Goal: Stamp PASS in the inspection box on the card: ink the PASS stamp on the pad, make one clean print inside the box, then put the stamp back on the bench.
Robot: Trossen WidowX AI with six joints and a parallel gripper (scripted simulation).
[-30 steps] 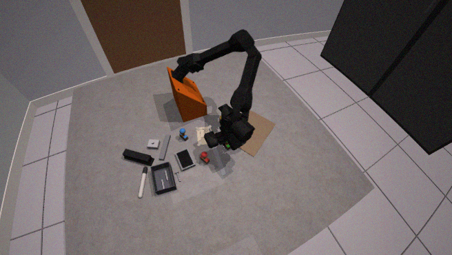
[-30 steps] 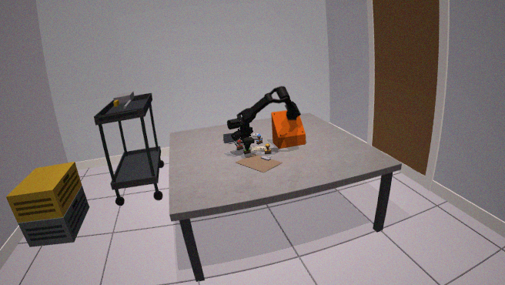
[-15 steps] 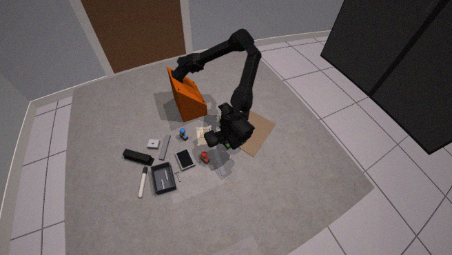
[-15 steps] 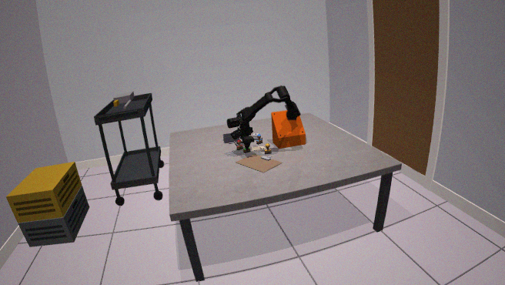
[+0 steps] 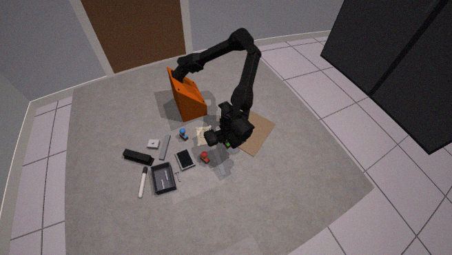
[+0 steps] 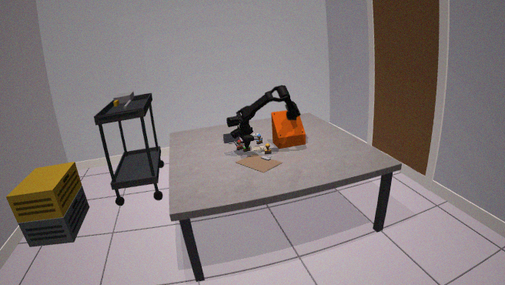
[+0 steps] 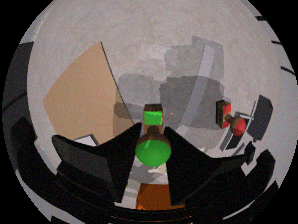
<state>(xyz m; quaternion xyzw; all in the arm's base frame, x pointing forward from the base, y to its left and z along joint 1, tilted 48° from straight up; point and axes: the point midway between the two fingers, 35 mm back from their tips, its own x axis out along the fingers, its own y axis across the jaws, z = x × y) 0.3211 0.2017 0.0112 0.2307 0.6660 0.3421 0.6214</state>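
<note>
Now: gripper tip 19 cm to the left of the dark ink pad, 4 cm above it and 1 cm short of it. Also, from my gripper tip: cream inspection card 9 cm behind, 8 cm to the right, 5 cm below; then green-knobbed stamp right at my gripper tip; then red-knobbed stamp 11 cm to the right, 3 cm below, 3 cm ahead.
</note>
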